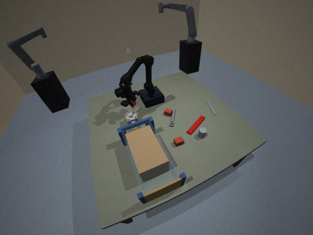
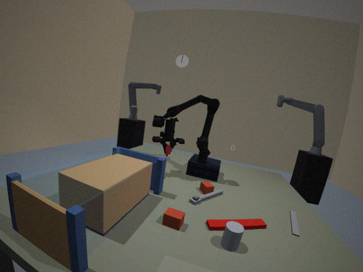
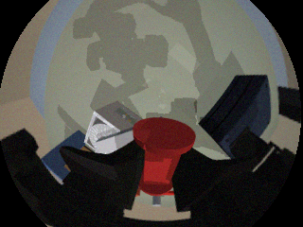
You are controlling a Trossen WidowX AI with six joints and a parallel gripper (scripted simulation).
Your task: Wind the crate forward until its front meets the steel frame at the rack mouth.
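Now: gripper tip 3 cm short of the winch handle, 2 cm to the left of it and 1 cm above it. Also, from my gripper tip: hand winch 8 cm below, 7 cm ahead, 6 cm to the right; red knob 2 cm above; red bar 43 cm to the left, 35 cm ahead, 11 cm below.
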